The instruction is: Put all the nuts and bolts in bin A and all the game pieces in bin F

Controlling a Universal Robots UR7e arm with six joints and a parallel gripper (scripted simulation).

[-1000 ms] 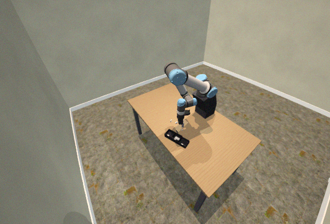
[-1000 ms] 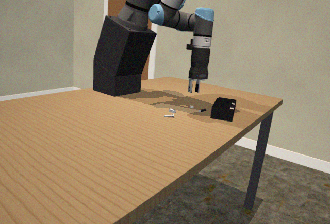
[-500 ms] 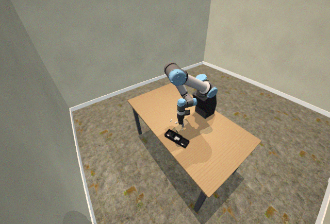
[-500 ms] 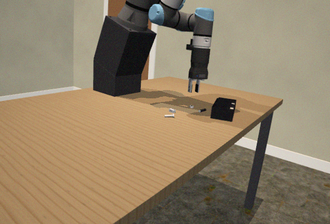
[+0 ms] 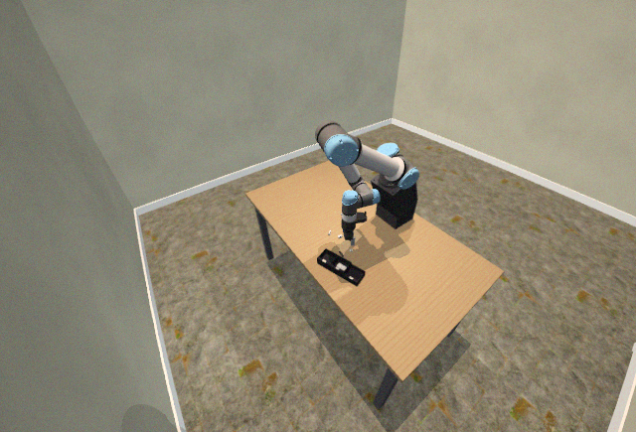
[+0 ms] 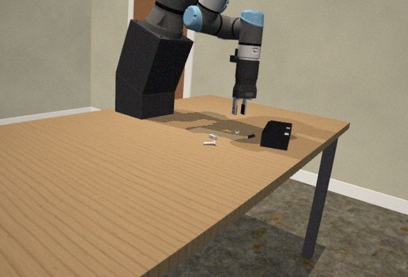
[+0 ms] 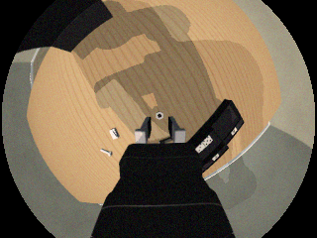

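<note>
Right now my hand is 8 cm above the small ring-shaped piece. The rest, counted from my hand: bolt: 4 cm ahead, 18 cm to the right, 8 cm below; then white speckled piece: 11 cm ahead, 8 cm to the left, 7 cm below; then black bin: 12 cm ahead, 8 cm to the left, 6 cm below.
</note>
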